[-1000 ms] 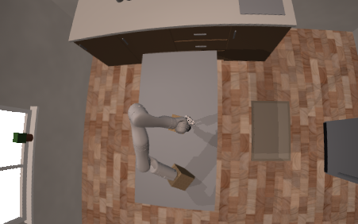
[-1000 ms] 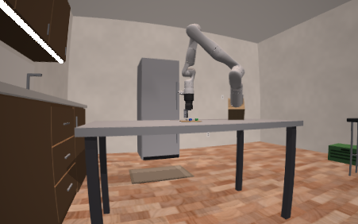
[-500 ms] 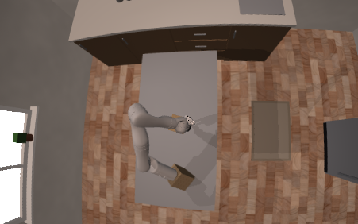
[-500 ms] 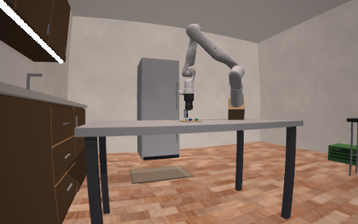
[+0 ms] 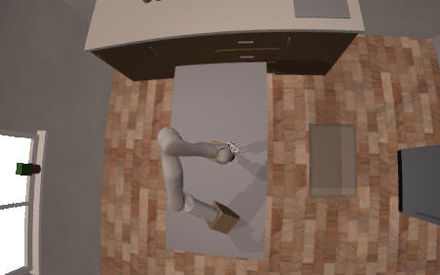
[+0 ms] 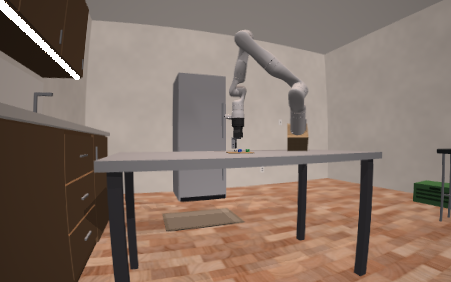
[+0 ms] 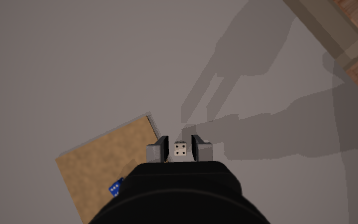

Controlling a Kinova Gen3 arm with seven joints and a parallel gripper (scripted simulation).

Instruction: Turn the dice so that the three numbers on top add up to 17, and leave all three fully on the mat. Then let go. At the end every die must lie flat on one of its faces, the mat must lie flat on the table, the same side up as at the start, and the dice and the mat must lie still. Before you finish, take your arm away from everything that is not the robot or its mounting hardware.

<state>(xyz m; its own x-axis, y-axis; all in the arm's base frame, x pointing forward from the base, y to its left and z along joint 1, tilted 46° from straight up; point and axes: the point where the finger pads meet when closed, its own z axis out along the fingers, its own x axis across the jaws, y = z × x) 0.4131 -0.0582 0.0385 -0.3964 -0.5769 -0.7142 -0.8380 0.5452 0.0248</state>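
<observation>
The white die is 1 cm behind my hand and 3 cm below it. The rest, counted from my hand: tan mat 2 cm behind, 10 cm to the left, 4 cm below; then blue die 2 cm behind, 10 cm to the left, 3 cm below; then green die 6 cm behind, 9 cm to the left, 3 cm below.
</observation>
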